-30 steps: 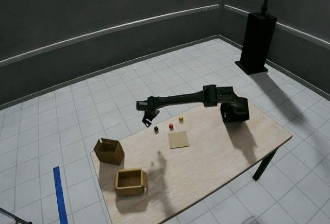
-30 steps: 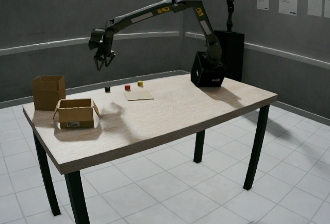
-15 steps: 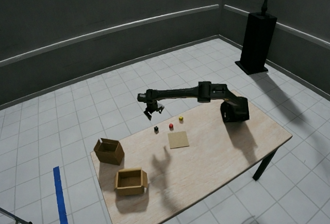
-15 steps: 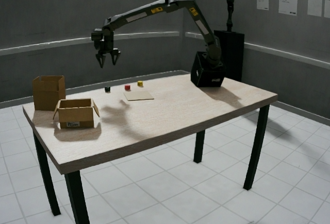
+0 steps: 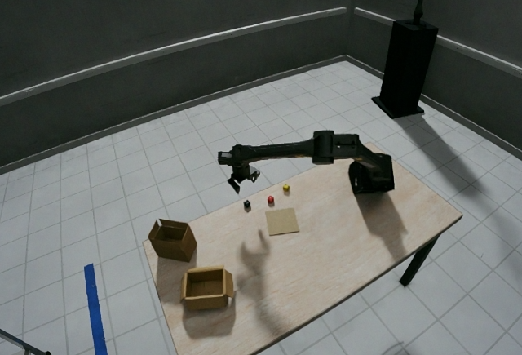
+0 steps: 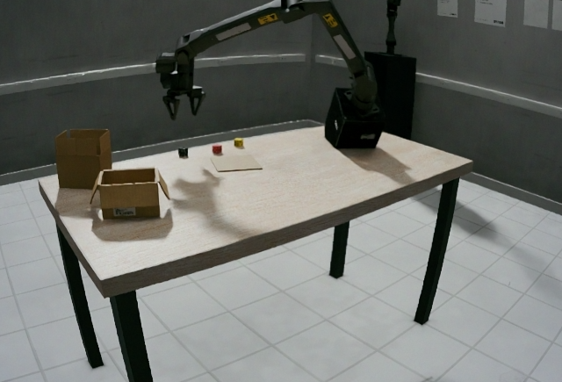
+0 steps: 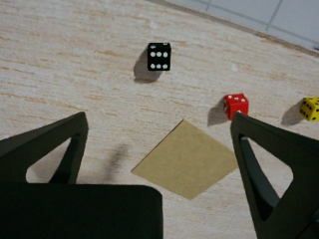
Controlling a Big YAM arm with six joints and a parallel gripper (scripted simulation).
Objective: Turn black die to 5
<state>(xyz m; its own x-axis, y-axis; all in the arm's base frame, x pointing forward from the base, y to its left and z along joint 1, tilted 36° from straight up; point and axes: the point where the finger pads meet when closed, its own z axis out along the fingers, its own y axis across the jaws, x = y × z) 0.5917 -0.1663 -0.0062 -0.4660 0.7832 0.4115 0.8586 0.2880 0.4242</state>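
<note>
My hand is 130 mm above the black die. The rest, counted from my hand: yellow die: 210 mm behind, 40 mm to the right, 130 mm below; then red die: 120 mm behind, 10 mm to the left, 130 mm below; then tan mat: 130 mm behind, 140 mm to the left, 140 mm below.
</note>
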